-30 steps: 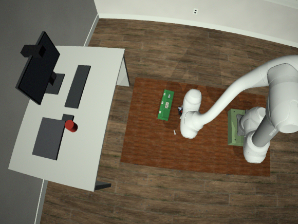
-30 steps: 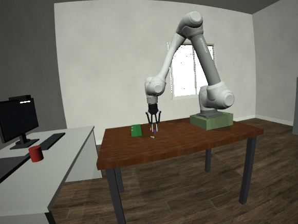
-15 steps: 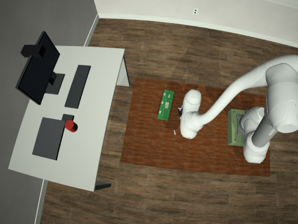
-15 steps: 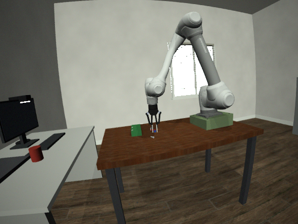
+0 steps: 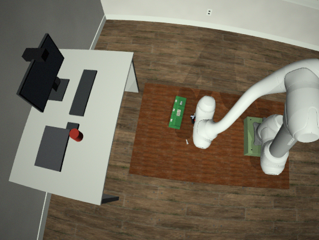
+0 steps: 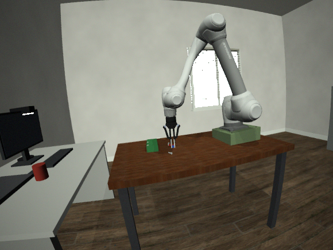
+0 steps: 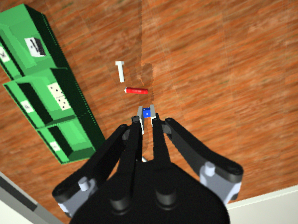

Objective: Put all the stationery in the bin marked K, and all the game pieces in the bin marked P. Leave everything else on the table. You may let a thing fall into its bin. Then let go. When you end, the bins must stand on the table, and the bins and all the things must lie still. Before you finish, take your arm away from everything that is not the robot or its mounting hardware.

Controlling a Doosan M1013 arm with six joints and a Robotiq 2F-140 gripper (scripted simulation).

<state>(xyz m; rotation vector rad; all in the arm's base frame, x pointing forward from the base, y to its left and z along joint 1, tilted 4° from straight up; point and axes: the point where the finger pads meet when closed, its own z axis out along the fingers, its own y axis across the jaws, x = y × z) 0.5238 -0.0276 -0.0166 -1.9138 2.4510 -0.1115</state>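
The red piece lies 50 mm to the right of my hand and 30 mm below it. Also, from my hand: blue die (30 mm below); white domino (140 mm ahead, 90 mm to the right, 20 mm below).
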